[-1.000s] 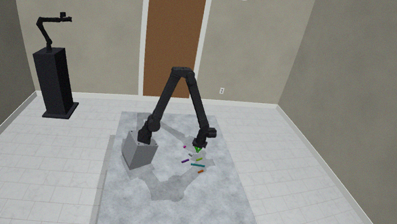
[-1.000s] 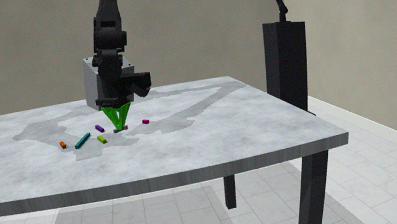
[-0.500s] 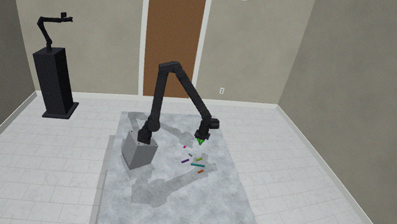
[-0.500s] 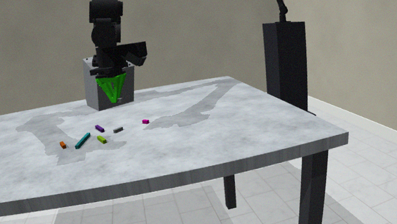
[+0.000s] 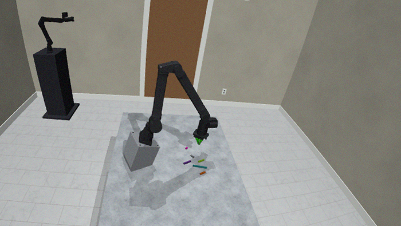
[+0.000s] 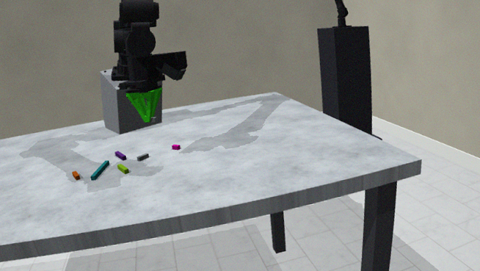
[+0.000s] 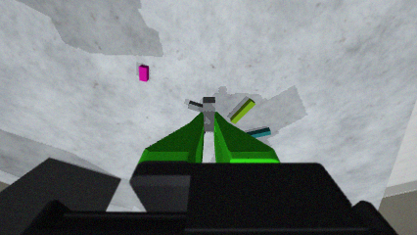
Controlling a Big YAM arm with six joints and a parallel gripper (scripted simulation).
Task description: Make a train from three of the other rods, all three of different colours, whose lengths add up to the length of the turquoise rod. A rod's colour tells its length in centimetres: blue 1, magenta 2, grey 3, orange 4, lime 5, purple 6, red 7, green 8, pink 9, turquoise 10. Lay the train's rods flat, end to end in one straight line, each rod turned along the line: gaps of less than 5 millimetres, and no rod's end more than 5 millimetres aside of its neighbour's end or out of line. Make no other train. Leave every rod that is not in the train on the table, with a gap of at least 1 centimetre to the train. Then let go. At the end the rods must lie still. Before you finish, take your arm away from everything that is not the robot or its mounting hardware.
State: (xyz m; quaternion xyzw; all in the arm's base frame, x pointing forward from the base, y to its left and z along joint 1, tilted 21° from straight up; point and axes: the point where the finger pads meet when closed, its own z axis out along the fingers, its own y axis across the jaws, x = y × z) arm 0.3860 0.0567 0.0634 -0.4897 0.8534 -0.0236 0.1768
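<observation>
Right now my hand is 10 cm above the magenta rod, 8 cm past it and 5 cm to the right of it. Also, from my hand: purple rod (10 cm to the right, 10 cm below, 8 cm behind); then turquoise rod (14 cm to the right, 10 cm below, 1 cm ahead); then lime rod (10 cm below, 8 cm to the right, 2 cm ahead).
</observation>
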